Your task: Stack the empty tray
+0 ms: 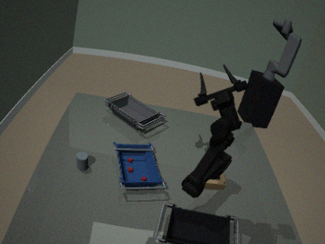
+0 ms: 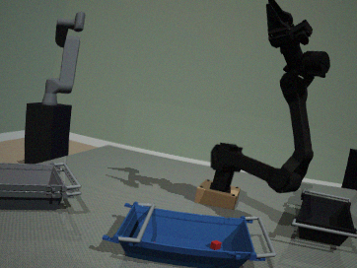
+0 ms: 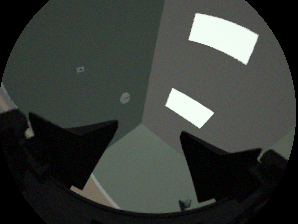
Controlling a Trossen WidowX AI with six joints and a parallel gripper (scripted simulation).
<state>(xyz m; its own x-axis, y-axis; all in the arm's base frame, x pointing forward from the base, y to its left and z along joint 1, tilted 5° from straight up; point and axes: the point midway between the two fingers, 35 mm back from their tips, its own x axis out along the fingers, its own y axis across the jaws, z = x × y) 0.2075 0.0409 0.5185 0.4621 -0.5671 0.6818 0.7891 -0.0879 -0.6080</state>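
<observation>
The red block lies 580 mm below my gripper tip, 130 mm ahead of it and 50 mm to the right of it. From my gripper tip the other things lie so: black tray (540 mm below, 270 mm to the left, 60 mm behind).
</observation>
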